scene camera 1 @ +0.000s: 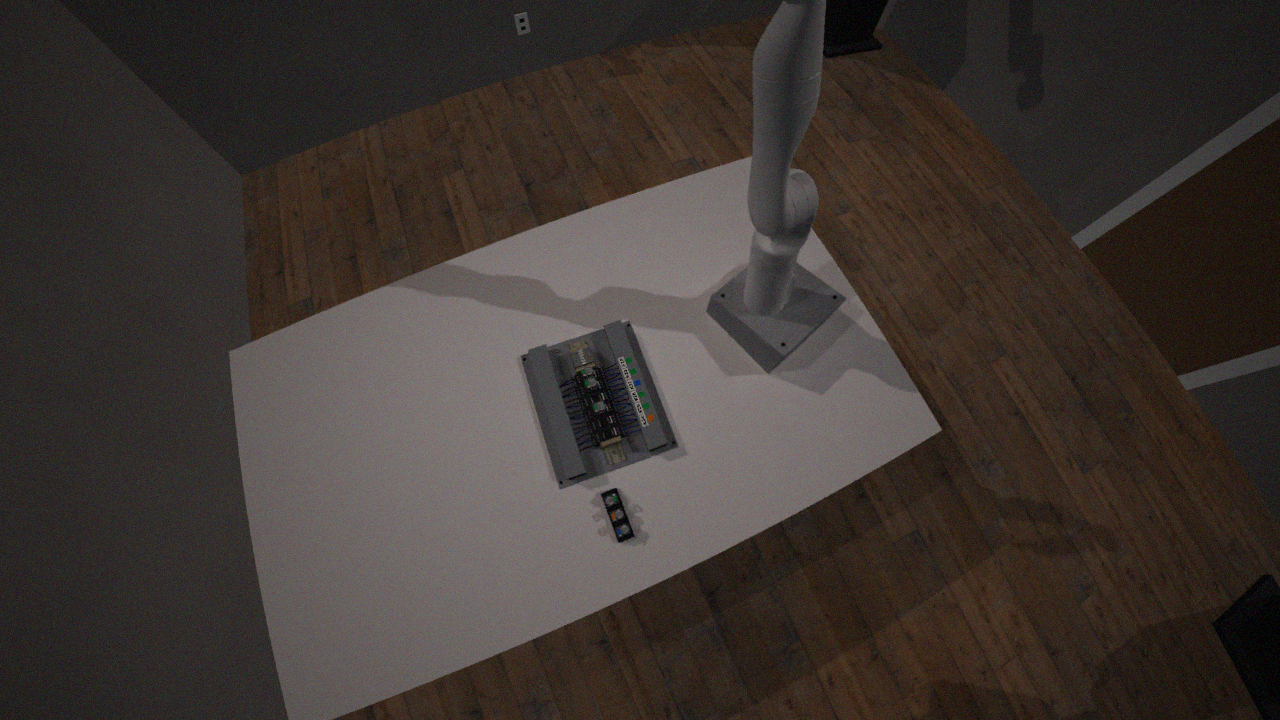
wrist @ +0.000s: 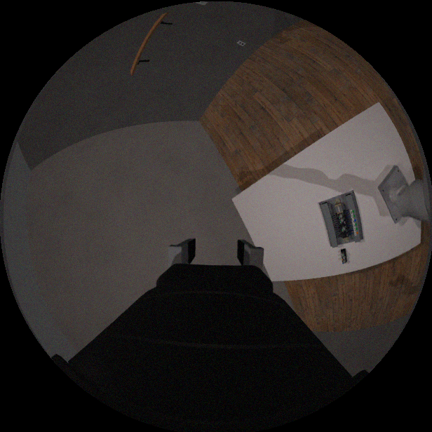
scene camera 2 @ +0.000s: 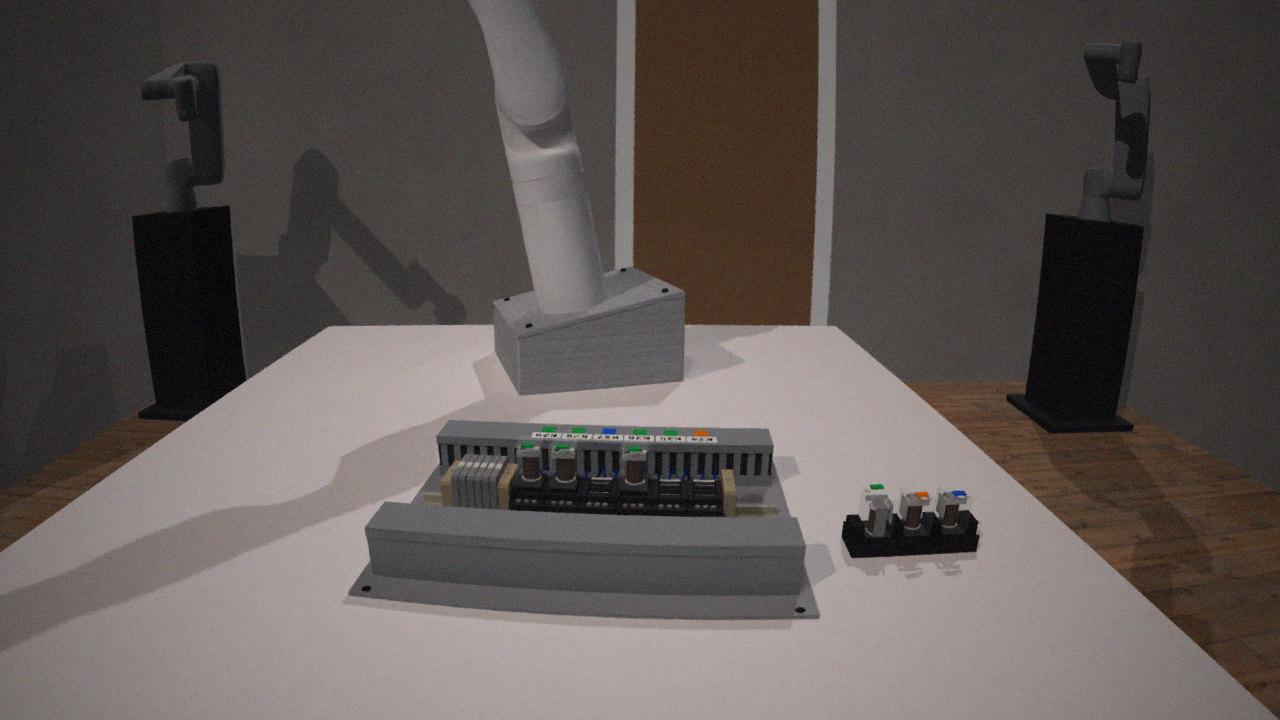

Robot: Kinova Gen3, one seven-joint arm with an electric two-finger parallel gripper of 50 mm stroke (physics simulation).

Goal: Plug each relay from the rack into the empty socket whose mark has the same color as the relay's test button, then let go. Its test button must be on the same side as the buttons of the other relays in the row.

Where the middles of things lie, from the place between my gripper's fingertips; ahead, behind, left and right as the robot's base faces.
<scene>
Right now the grey panel plate [scene camera 2: 556, 602] is 310 mm to the left of my hand and 860 mm below it. Round my hand: black rack [scene camera 2: 853, 529]: 40 mm ahead, 560 mm to the left, 850 mm below.
</scene>
